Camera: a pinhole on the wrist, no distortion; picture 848 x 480 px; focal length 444.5 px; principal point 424.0 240.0 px. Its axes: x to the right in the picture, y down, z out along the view. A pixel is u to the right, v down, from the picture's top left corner.
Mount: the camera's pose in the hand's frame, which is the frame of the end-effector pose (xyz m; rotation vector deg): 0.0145 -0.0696 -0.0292 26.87 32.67 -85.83
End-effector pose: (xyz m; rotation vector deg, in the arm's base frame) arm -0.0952 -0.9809 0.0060 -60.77 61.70 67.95
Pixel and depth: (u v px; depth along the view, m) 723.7 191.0 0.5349
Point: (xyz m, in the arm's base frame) 0.5972 -0.8684 0.0867
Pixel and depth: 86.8 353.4 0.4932
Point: 0.0313 -0.3861 -0.0649
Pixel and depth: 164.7 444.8 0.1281
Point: 0.0057 -0.8621 -0.0511
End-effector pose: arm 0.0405 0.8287 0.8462 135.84 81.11 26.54
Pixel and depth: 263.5 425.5 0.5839
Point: 0.2162 1.1402 0.2775
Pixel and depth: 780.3 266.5 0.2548
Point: -0.2209 1.0341 0.6388
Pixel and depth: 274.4 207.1 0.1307
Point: 0.0014 0.8801 0.7061
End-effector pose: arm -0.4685 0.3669 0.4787 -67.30 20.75 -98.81
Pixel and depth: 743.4 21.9 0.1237
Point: -0.5726 0.5078 0.6146
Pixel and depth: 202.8 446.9 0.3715
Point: -0.2560 0.3547 0.8739
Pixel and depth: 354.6 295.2 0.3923
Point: -0.3561 0.4992 0.8590
